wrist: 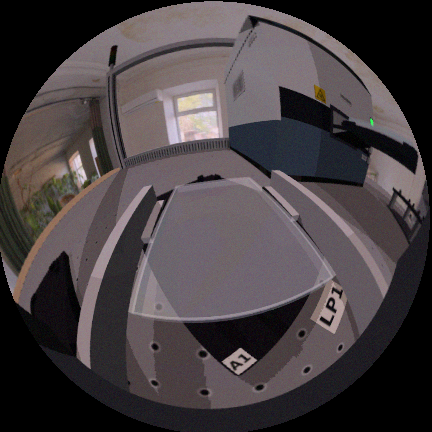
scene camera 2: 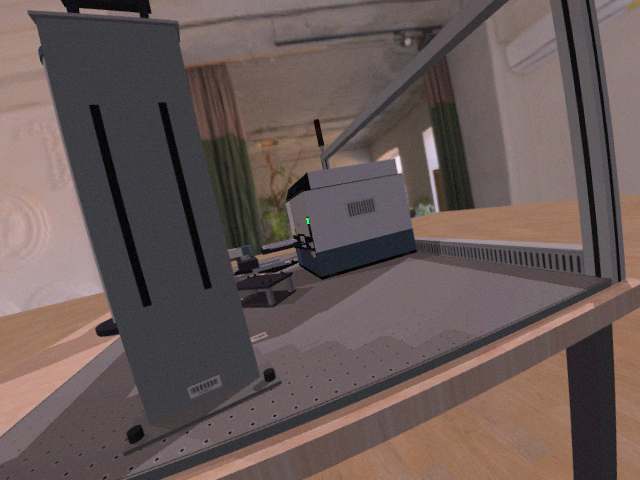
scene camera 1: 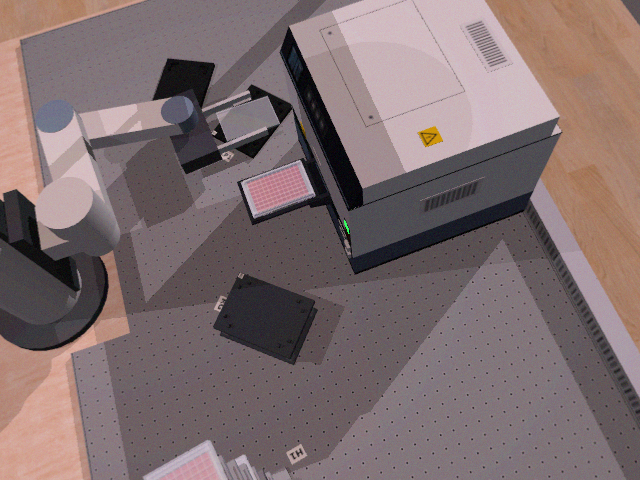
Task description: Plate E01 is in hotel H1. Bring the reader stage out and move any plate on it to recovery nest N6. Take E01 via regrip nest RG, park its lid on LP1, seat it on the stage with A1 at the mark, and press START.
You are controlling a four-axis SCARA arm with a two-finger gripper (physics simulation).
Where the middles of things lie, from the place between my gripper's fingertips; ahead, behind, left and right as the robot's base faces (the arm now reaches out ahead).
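Labels:
The LP1 label [wrist: 327,313] is 10 cm behind my hand, 7 cm to the right of it and 3 cm below it. There is a black N6 pad [scene camera 1: 178,76] as well, 15 cm to the left of my hand, 15 cm behind it and 2 cm below it. Then I consider the black reader stage [wrist: 389,146], which sits 9 cm above my hand and 27 cm to the right of it. The black LP1 pad [scene camera 1: 282,108] is 2 cm behind my hand and 2 cm below it.

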